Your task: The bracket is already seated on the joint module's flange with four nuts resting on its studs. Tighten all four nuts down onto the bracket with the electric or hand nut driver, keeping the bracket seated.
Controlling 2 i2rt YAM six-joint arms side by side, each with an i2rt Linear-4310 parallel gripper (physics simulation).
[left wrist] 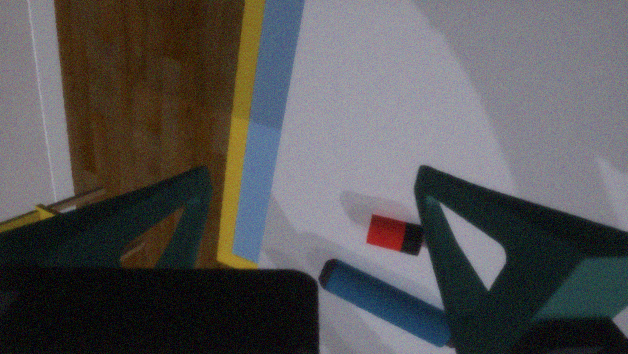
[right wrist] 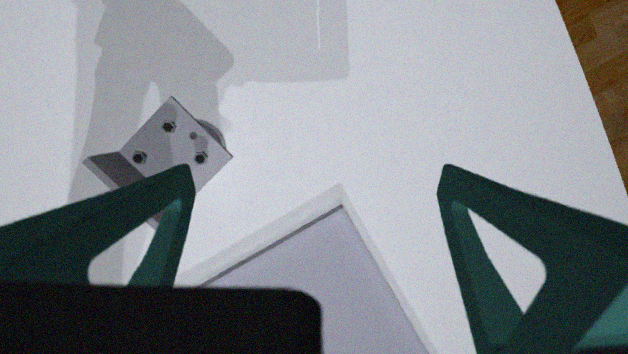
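The grey bracket (right wrist: 155,145) sits on the round joint module (right wrist: 212,131), whose edge shows behind it in the right wrist view. Three nuts (right wrist: 169,127) (right wrist: 139,157) (right wrist: 200,158) show on the bracket; the area of the fourth is hidden by a finger. My right gripper (right wrist: 316,178) is open and empty, its left finger overlapping the bracket in view. My left gripper (left wrist: 313,177) is open and empty above the table's edge area. A blue cylindrical handle (left wrist: 387,302) and a red and black piece (left wrist: 387,233) lie by its right finger; whether these are nut drivers I cannot tell.
A blue strip with a yellow edge (left wrist: 234,165) runs along the table side in the left wrist view, beside the wooden floor (left wrist: 145,100). A pale tray (right wrist: 280,236) with a raised rim lies below the right gripper. A yellow item (left wrist: 45,212) shows at far left.
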